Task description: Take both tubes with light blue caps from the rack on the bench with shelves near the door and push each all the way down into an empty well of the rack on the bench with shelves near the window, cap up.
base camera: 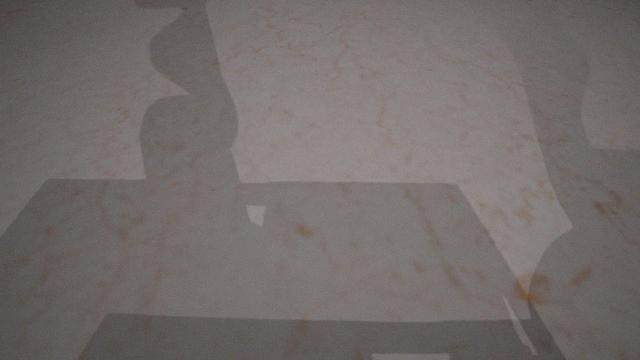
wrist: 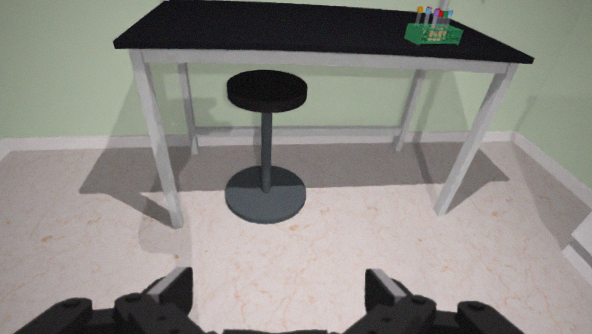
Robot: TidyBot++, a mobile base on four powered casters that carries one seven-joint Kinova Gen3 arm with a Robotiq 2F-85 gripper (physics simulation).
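Frame: origin at the arm's base, x right, y ahead, z up, level; metres.
Where they show: gripper, fingertip midpoint: [wrist: 279, 287].
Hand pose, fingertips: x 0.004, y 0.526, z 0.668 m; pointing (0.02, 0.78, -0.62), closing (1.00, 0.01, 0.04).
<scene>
Things, the pixels of their top centre, and the offset from my fingertips. "pt": a spot on its surface instead. Level surfaces: height alone.
- green rack at a spot on its surface: [wrist: 433, 35] pt dx +0.542, dy +1.101, dz -0.117 m
- black-topped bench at its surface level: dz -0.150 m
- light blue cap at a spot on its surface: [wrist: 428, 10] pt dx +0.509, dy +1.132, dz -0.038 m
- round black stool at its top centre: [wrist: 267, 84] dx -0.083, dy +1.212, dz -0.404 m
- marbled floor at its surface level: dz -1.064 m
A green rack [wrist: 433, 35] stands near the right end of a black-topped bench [wrist: 280, 27] in the wrist view. Several capped tubes stand upright in it. One light blue cap [wrist: 428, 10] shows at its left part and another light blue cap [wrist: 450, 13] at its right end; orange, red, purple and green caps are among them. Whether this bench is the one near the door or the window I cannot tell. My gripper [wrist: 279, 287] is open and empty, its fingers wide apart, far from the bench. The base camera view shows no rack and no tube.
A round black stool [wrist: 266, 90] stands at the bench's front, left of its middle, on a wide grey foot. Bench legs [wrist: 159, 145] [wrist: 472, 145] stand at both sides. A white edge of something [wrist: 582, 240] shows at the far right. Shadows lie on the marbled floor [base camera: 375, 100].
</scene>
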